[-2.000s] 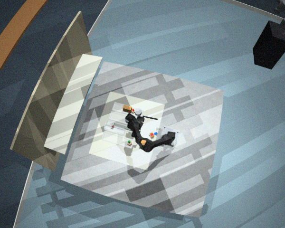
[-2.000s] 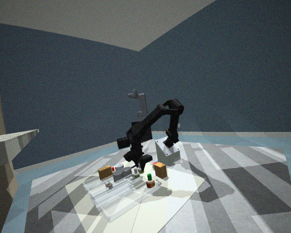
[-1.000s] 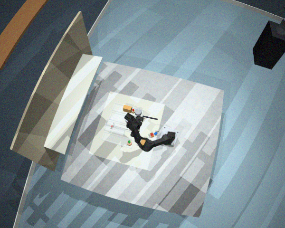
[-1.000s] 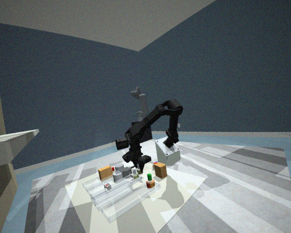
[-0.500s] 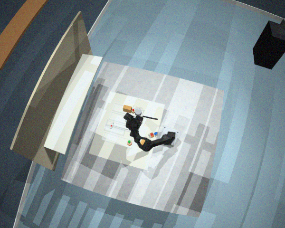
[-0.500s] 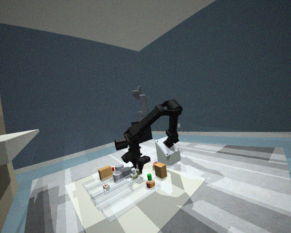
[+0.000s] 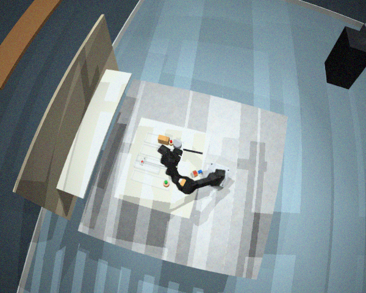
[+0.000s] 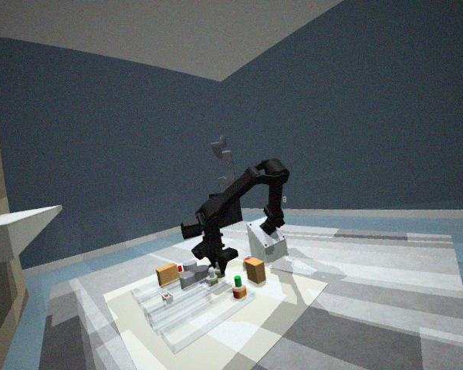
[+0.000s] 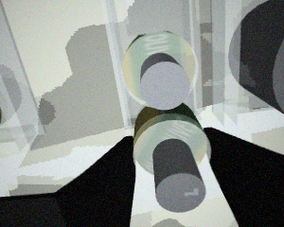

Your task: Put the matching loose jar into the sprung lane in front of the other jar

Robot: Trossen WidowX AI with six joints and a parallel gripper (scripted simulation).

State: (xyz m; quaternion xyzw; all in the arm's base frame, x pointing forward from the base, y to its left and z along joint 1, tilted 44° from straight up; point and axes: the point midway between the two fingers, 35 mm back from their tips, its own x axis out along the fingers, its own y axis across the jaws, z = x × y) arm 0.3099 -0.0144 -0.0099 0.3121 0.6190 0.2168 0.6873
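Right now my gripper tip is 160 mm short of the clear lane rack, 20 mm above it and 10 mm to the right of it. Round my gripper tip: red mark (220 mm ahead, 30 mm above, 20 mm to the left); black rod (150 mm to the right, 100 mm behind, 40 mm below).
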